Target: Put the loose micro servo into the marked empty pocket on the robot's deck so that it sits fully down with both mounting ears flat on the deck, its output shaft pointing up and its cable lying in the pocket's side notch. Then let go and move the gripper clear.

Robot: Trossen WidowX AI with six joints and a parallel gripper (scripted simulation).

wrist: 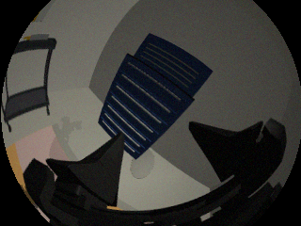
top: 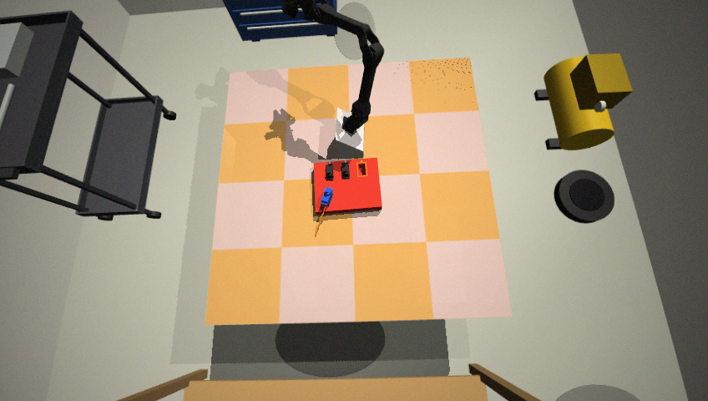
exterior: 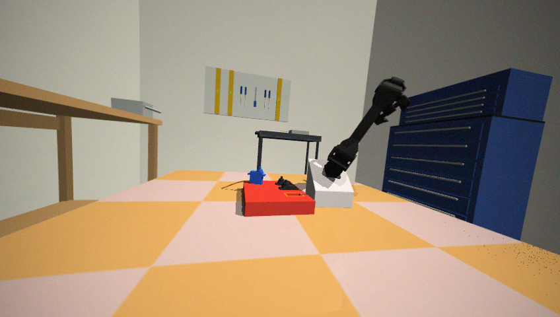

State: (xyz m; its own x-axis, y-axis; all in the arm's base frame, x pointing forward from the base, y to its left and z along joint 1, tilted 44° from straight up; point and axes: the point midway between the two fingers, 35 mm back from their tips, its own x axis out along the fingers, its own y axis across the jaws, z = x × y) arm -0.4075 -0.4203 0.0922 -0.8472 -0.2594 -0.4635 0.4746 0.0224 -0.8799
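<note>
Right now my gripper tip is 750 mm short of the red deck, 440 mm above it and 280 mm to the right of it.
</note>
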